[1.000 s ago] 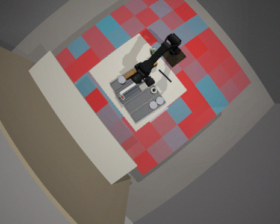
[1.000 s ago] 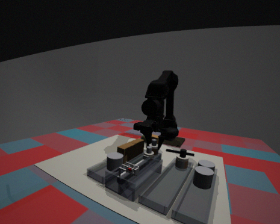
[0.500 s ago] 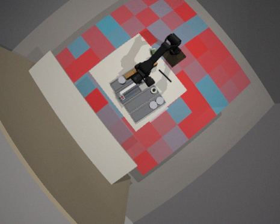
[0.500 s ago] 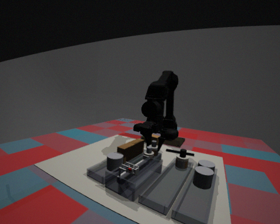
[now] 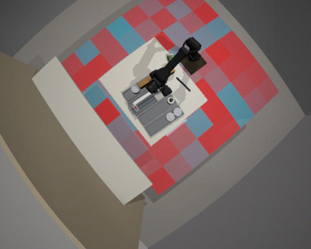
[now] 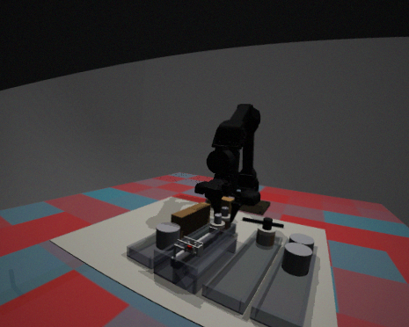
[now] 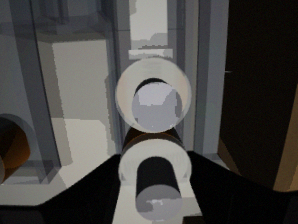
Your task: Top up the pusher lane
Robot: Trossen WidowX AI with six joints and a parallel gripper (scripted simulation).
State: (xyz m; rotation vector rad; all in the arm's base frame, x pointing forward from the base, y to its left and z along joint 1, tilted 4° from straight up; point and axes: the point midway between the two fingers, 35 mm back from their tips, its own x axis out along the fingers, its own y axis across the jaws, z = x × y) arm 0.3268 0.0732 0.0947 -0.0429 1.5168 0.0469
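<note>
My gripper tip is 14 cm short of the sprung lane, 3 cm to the right of it and 2 cm above it. From my gripper tip the other things lie so: red mark: 23 cm ahead, 5 cm to the left, 3 cm above; black bar: 16 cm behind, 7 cm to the left, 4 cm below.
</note>
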